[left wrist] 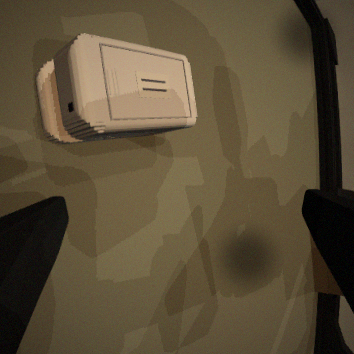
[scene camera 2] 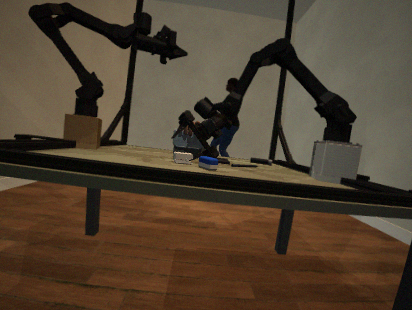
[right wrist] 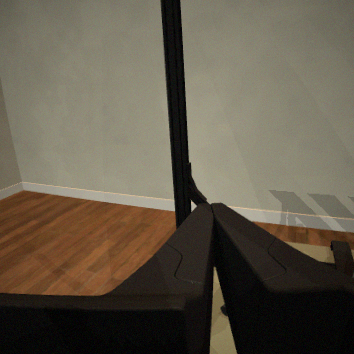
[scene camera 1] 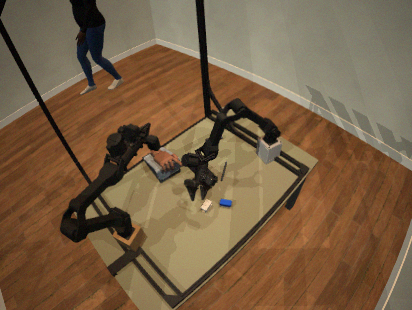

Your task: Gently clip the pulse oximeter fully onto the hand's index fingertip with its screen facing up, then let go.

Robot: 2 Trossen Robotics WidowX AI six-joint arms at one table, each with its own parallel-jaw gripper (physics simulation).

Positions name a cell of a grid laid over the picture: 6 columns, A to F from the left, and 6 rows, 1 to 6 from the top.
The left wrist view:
my left gripper: D4
white pulse oximeter: B2
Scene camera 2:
my left gripper: C3
my right gripper: C2
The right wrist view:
my right gripper: D4
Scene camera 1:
my right gripper: C3
